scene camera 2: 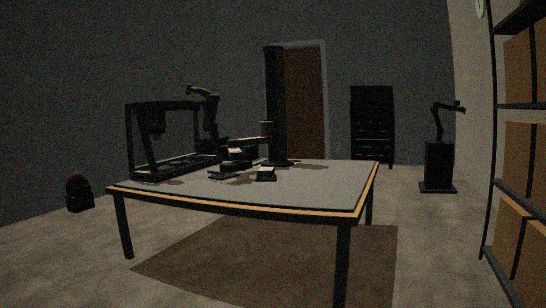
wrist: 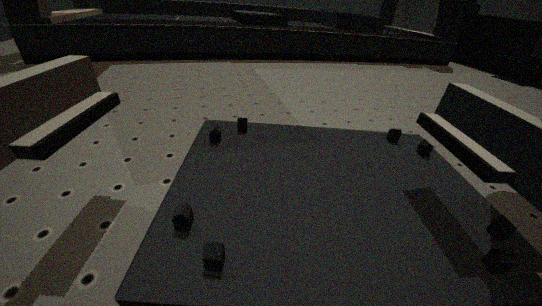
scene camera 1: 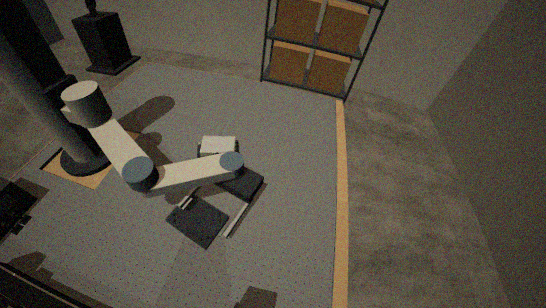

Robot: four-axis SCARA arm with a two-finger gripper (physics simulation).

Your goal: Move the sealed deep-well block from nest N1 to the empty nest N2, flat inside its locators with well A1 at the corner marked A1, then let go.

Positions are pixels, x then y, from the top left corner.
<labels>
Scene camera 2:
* perforated tabletop: 336, 184
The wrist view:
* my gripper: 274, 89
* dark nest plate: 254, 207
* perforated tabletop: 80, 216
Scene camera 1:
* my gripper: 201, 221
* perforated tabletop: 109, 240
</labels>
